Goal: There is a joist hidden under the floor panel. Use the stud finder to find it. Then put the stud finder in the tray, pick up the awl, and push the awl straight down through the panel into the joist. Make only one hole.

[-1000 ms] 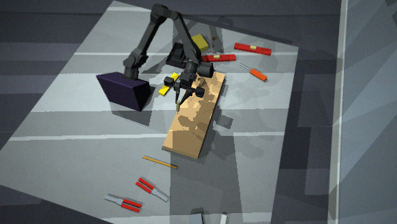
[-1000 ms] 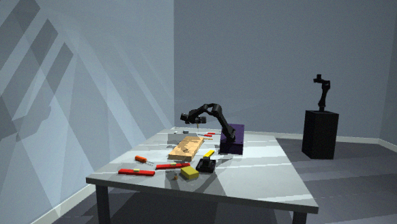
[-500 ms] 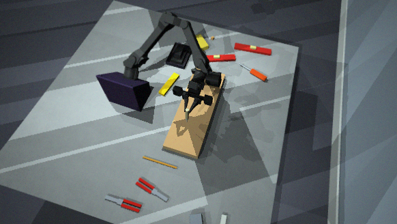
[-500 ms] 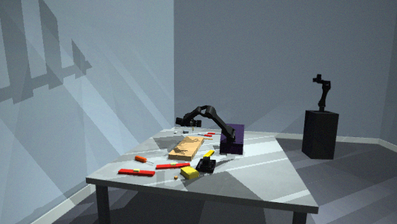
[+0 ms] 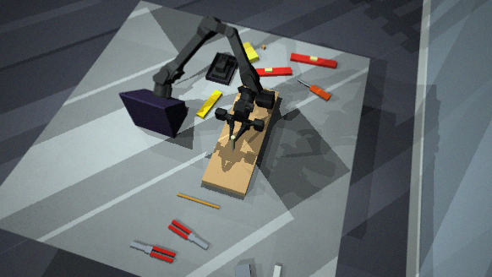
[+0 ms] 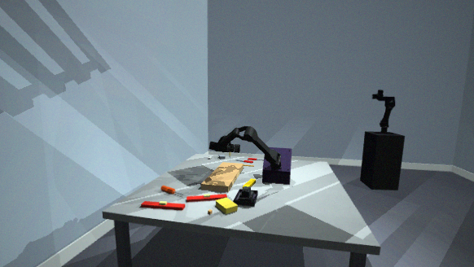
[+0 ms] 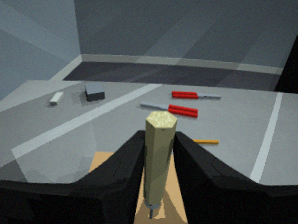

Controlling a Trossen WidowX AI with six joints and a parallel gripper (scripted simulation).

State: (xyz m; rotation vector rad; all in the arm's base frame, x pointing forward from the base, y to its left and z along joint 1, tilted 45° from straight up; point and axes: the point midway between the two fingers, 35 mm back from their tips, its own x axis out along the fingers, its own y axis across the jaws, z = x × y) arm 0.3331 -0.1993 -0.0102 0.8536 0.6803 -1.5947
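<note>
Now: gripper tip 60 mm above the awl. Round my gripper tip: tray: 150 mm behind, 490 mm to the left, 180 mm below; then pencil: 100 mm behind, 190 mm to the right, 190 mm below; then yellow bar: 160 mm behind, 270 mm to the left, 190 mm below.
</note>
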